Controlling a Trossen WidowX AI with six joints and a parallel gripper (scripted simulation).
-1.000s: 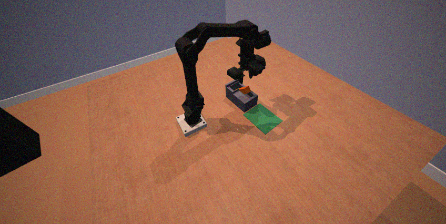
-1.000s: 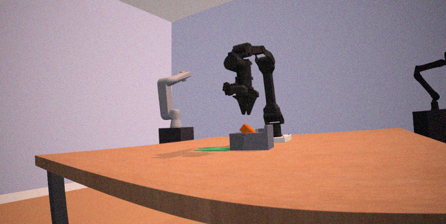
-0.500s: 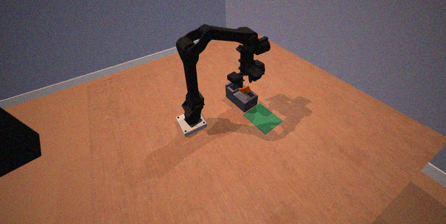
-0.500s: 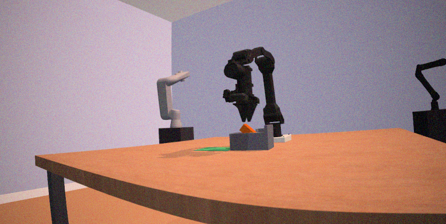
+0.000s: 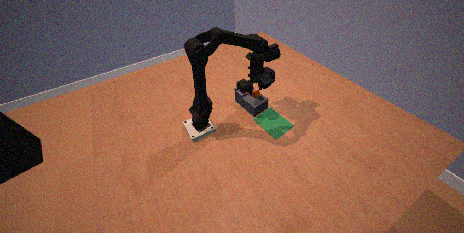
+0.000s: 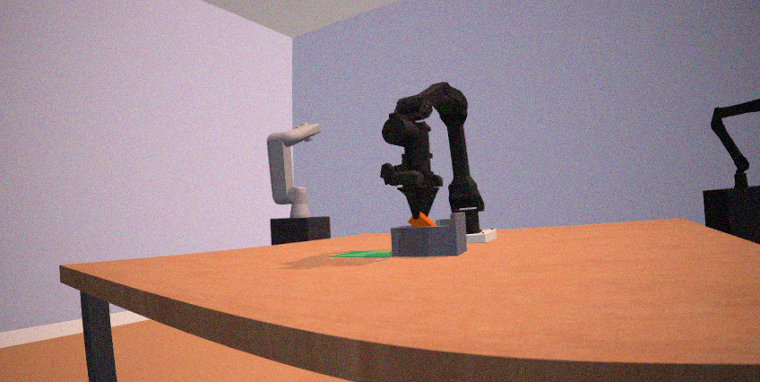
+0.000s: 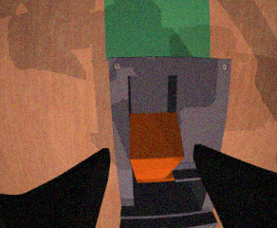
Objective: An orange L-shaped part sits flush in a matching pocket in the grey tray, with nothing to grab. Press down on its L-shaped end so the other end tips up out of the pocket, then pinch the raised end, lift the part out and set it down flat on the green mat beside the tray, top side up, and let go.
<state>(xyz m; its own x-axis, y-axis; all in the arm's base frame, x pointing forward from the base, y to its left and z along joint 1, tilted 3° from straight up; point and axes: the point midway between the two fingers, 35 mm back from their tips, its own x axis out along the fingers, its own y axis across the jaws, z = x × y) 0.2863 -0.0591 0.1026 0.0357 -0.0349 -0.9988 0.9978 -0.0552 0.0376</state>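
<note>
Now: gripper tip 40 mm to the right of the orange L-shaped part, 40 mm above it and 10 mm past it. From my gripper tip the other things lie so: green mat: 140 mm to the right, 100 mm below, 30 mm behind.
</note>
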